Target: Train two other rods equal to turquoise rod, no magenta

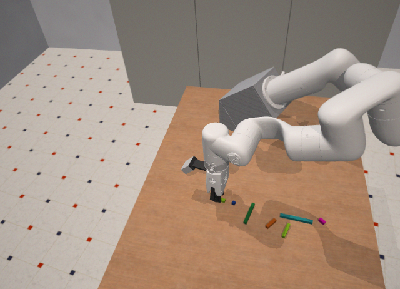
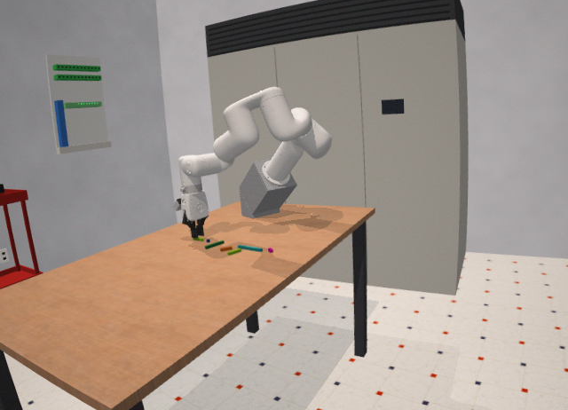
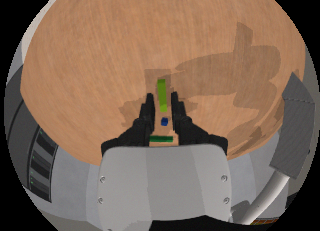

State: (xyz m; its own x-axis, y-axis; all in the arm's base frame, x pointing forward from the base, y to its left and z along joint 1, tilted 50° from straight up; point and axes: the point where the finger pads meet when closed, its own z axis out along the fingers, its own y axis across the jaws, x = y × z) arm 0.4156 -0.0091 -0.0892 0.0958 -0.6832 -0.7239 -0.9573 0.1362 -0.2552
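My hand is 50 mm to the right of the small blue rod and 30 mm above it. From my hand the other things lie so: turquoise rod 20 mm behind, 260 mm to the left, 30 mm below; green rod 10 mm ahead, 110 mm to the left, 30 mm below; orange rod 20 mm ahead, 190 mm to the left, 30 mm below.
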